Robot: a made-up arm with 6 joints.
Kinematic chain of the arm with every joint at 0, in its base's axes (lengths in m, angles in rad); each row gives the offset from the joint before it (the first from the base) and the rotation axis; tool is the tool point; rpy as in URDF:
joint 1: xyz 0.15 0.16 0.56 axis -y
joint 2: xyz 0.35 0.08 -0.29 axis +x
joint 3: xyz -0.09 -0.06 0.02 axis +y
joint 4: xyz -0.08 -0.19 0 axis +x
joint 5: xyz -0.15 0 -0.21 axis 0.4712 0.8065 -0.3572
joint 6: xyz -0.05 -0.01 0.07 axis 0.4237 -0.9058 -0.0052
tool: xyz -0.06 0 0.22 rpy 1.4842 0.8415 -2.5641
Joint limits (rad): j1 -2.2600..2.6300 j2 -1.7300..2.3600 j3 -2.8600..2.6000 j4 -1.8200..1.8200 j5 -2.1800..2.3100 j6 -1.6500..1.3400
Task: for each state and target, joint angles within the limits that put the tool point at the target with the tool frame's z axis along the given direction. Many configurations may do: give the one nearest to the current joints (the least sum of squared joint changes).
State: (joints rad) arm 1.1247 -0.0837 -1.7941 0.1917 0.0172 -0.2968
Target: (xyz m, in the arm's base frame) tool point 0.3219 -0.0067 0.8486 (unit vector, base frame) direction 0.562 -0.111 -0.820
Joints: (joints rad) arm 1.4723 -0.6373 -2.0854 0.6302 0.6191 -0.7437
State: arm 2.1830 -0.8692 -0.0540 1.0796 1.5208 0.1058
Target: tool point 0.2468 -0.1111 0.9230 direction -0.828 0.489 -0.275
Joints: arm 1.8486 -0.8122 -0.5211 0.9200 1.4572 -0.2210
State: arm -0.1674 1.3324 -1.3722 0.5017 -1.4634 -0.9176
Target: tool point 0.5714 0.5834 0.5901 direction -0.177 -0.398 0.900
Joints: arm 0.4100 1.7681 -2.0115 1.2694 -2.1112 -1.2335
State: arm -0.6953 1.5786 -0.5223 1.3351 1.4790 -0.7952
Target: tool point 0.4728 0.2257 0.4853 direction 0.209 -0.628 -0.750
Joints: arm 0.2033 2.1325 -1.4189 1.6631 2.1063 -1.2337
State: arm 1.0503 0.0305 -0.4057 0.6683 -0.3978 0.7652
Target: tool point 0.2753 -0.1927 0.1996 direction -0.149 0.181 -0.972
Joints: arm 0.3155 -0.7813 -0.9988 0.7161 -0.5172 0.1088
